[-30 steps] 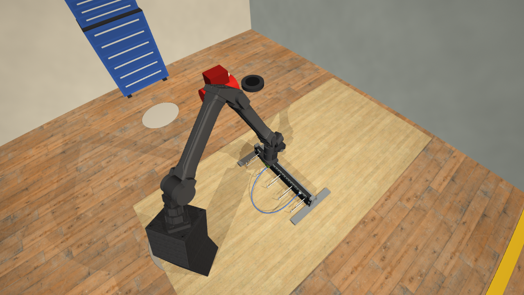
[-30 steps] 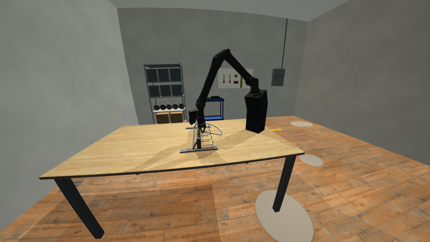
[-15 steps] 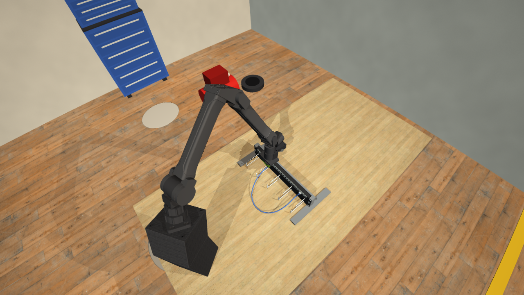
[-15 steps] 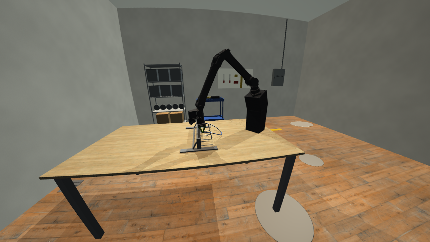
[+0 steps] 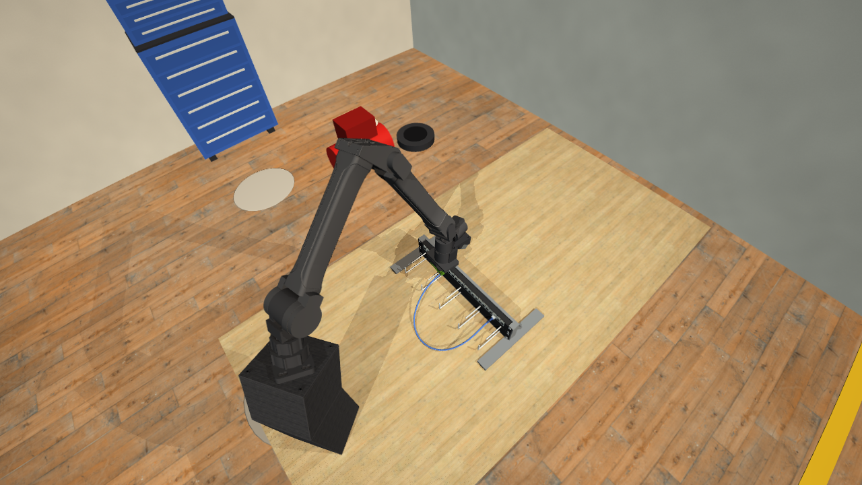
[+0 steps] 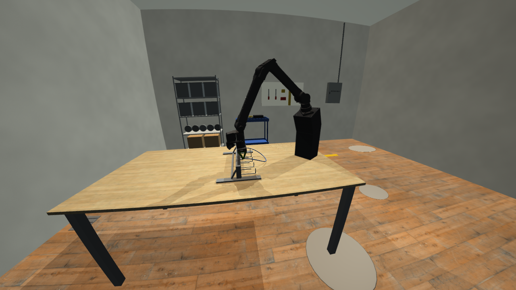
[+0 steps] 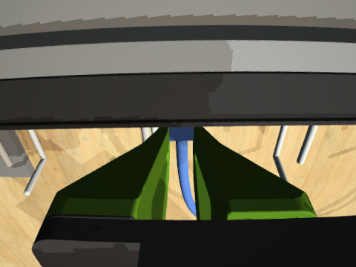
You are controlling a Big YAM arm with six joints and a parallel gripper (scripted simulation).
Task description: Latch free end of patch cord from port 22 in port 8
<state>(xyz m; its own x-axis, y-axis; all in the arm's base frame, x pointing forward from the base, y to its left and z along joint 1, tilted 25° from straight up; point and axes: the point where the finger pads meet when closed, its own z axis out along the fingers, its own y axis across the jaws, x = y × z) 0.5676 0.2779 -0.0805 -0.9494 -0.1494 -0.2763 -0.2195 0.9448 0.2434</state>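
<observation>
Now: hand 20 mm short of the cord plug and 10 mm to the right of it.
</observation>
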